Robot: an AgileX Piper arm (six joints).
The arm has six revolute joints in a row. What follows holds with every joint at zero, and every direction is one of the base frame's.
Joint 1 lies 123 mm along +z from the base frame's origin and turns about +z.
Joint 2 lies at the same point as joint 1 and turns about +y.
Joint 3 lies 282.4 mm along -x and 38.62 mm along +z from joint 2 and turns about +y.
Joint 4 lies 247.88 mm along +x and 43.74 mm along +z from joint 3 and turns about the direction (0.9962, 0, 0.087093).
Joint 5 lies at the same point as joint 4 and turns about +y.
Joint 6 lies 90.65 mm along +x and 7.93 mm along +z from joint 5 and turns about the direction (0.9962, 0, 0.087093).
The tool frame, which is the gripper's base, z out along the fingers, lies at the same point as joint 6; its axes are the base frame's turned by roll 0, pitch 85.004 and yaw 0 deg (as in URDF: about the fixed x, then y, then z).
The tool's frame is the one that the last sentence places.
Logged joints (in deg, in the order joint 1, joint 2, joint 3, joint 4, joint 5, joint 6), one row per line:
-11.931, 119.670, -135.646, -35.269, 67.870, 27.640
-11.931, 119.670, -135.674, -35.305, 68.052, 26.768
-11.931, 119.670, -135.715, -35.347, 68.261, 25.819
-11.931, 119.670, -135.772, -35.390, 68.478, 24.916
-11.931, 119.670, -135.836, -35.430, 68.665, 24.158
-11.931, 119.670, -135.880, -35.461, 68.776, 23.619
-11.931, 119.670, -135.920, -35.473, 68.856, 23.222
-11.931, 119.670, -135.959, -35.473, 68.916, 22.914
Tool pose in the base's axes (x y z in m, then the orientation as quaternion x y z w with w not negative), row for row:
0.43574, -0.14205, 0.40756, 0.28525, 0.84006, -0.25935, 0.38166
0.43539, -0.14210, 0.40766, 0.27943, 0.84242, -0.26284, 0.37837
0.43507, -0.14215, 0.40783, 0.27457, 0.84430, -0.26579, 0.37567
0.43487, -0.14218, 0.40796, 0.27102, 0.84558, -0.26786, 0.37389
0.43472, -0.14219, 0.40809, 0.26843, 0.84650, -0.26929, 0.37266
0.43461, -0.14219, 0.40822, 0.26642, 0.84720, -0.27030, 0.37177
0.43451, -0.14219, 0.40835, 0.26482, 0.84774, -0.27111, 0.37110
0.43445, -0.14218, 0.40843, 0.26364, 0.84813, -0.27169, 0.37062
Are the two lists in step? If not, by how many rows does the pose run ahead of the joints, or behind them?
The pose runs 2 rows ahead of the joints: the pose in row i belongs to the joints in row i + 2.
